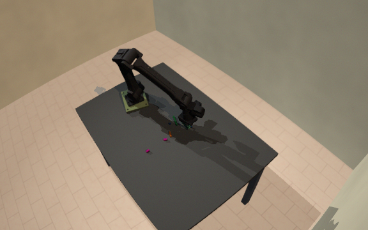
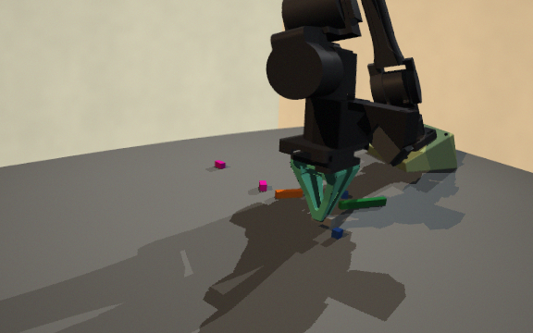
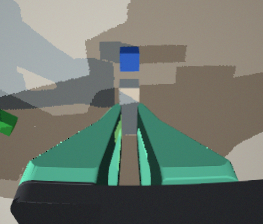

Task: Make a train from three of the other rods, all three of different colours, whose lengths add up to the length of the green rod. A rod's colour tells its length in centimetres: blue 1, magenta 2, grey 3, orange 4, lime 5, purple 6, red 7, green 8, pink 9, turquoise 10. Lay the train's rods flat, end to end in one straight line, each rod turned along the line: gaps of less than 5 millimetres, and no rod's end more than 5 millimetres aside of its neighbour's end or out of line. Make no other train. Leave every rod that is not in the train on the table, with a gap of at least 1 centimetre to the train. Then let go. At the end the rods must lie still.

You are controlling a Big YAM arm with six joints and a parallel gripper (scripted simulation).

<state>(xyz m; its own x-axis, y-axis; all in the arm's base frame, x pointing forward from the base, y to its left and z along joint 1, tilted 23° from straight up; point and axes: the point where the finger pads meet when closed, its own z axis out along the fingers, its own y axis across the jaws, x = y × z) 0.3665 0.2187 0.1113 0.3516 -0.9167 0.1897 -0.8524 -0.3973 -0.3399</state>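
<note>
Right now my hand is 1 cm above the grey rod. The rest, counted from my hand: magenta rod (16 cm to the right, 2 cm below); then orange rod (2 cm behind, 11 cm to the right, 2 cm below); then green rod (10 cm behind, 4 cm to the right, 2 cm below).
</note>
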